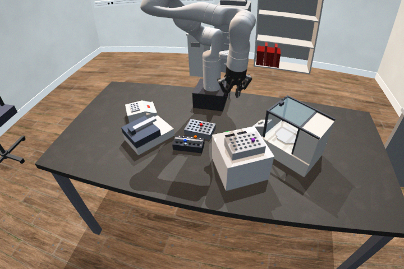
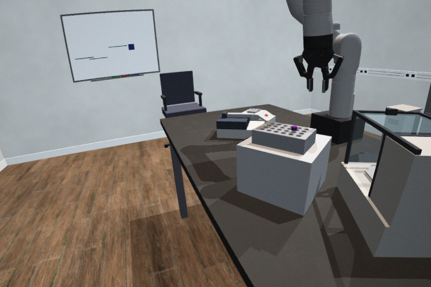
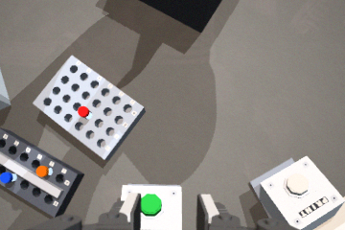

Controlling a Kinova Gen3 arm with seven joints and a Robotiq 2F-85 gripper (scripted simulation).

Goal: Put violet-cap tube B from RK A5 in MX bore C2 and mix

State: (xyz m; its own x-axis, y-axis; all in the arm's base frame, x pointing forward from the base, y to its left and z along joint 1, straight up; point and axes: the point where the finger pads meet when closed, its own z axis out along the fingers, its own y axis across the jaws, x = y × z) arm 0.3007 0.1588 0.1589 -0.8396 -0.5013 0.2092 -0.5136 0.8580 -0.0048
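Right now my hand is 18 cm above the green start key, 2 cm short of it and 1 cm to the left of it. Round my hand: tube rack RK: 24 cm below, 15 cm to the right, 4 cm behind; then grey bored block: 17 cm ahead, 10 cm below, 8 cm to the left; then red-capped tube: 22 cm below, 14 cm to the right, 3 cm behind.
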